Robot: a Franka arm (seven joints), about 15 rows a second.
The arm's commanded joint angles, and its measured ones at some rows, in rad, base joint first. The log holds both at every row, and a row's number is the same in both.
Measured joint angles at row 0: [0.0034 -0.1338 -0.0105 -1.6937 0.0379 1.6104 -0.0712]
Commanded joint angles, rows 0 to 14: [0.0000 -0.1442 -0.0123 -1.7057 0.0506 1.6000 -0.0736]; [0.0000 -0.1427 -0.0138 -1.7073 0.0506 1.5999 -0.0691]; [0.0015 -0.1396 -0.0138 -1.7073 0.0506 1.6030 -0.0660]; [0.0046 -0.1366 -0.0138 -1.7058 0.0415 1.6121 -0.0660]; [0.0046 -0.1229 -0.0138 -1.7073 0.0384 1.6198 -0.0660]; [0.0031 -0.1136 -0.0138 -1.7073 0.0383 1.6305 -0.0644]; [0.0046 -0.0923 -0.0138 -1.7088 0.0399 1.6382 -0.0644]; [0.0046 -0.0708 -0.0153 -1.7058 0.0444 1.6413 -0.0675]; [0.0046 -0.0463 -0.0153 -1.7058 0.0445 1.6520 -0.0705]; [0.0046 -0.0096 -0.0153 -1.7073 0.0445 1.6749 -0.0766]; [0.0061 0.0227 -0.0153 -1.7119 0.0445 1.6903 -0.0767]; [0.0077 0.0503 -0.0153 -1.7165 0.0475 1.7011 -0.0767]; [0.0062 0.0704 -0.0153 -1.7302 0.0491 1.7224 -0.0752]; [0.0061 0.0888 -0.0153 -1.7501 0.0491 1.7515 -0.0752]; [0.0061 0.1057 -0.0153 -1.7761 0.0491 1.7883 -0.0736]
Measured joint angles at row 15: [0.0034 0.0847 -0.0116 -1.7351 0.0379 1.7387 -0.0713]
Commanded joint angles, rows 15 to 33: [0.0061 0.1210 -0.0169 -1.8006 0.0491 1.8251 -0.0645]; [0.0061 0.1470 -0.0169 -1.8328 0.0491 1.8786 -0.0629]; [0.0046 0.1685 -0.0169 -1.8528 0.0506 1.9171 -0.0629]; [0.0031 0.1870 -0.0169 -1.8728 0.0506 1.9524 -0.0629]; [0.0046 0.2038 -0.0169 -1.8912 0.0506 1.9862 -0.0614]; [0.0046 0.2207 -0.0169 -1.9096 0.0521 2.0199 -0.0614]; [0.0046 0.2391 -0.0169 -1.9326 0.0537 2.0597 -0.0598]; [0.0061 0.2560 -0.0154 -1.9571 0.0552 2.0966 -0.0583]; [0.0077 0.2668 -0.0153 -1.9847 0.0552 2.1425 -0.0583]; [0.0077 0.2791 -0.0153 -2.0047 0.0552 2.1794 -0.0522]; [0.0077 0.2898 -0.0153 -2.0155 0.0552 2.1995 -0.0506]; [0.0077 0.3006 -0.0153 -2.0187 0.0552 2.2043 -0.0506]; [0.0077 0.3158 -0.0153 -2.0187 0.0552 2.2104 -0.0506]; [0.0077 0.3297 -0.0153 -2.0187 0.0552 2.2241 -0.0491]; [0.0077 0.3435 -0.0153 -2.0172 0.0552 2.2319 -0.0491]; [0.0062 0.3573 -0.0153 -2.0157 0.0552 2.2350 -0.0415]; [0.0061 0.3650 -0.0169 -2.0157 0.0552 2.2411 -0.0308]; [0.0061 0.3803 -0.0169 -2.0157 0.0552 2.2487 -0.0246]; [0.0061 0.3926 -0.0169 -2.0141 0.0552 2.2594 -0.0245]
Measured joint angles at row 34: [0.0035 0.3753 -0.0141 -2.0057 0.0399 2.2332 -0.0426]
